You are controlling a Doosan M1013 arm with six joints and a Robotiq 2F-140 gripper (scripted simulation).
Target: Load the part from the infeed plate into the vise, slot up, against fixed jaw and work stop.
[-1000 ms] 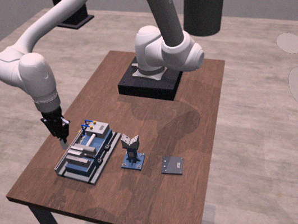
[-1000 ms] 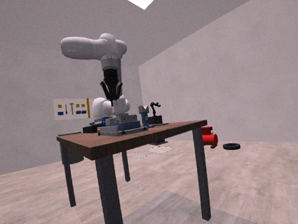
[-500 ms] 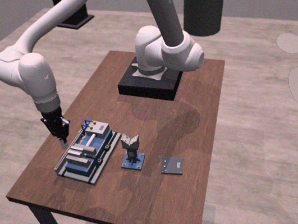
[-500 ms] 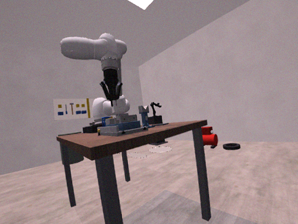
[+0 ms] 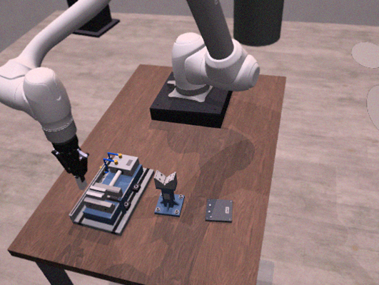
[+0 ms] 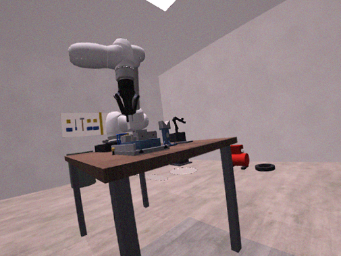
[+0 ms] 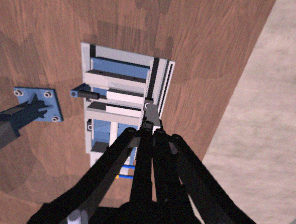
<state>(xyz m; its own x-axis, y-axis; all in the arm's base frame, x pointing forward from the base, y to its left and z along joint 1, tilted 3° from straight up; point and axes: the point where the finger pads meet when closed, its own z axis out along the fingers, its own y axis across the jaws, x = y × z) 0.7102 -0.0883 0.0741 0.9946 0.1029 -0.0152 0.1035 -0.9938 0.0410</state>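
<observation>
The part is 50 mm to the left of my hand and 50 mm below it. Also, from my hand: fixed jaw 70 mm to the left, 70 mm below, 20 mm ahead; work stop 110 mm to the left, 60 mm below, 10 mm behind; moving jaw 70 mm below, 60 mm to the left, 40 mm behind.
</observation>
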